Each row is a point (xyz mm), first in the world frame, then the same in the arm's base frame.
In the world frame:
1: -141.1 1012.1 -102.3
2: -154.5 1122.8 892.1
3: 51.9 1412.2 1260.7
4: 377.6 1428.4 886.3
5: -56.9 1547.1 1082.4
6: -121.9 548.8 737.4
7: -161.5 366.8 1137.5
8: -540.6 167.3 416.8
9: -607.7 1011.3 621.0
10: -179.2 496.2 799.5
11: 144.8 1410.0 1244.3
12: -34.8 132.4 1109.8
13: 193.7 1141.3 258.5
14: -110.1 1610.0 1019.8
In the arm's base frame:
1: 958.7 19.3 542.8
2: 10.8 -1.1 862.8
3: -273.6 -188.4 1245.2
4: 118.3 -491.8 1215.2
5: -79.4 -55.9 1326.1
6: 44.5 -95.0 275.9
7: -386.6 -96.4 181.1
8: 247.7 289.6 -208.3
9: 219.6 447.8 647.6
10: -31.2 -47.4 232.0
11: -251.4 -280.0 1249.5
12: -399.3 -248.9 -38.8
13: 657.7 -314.2 781.7
14: -9.0 7.3 1368.0

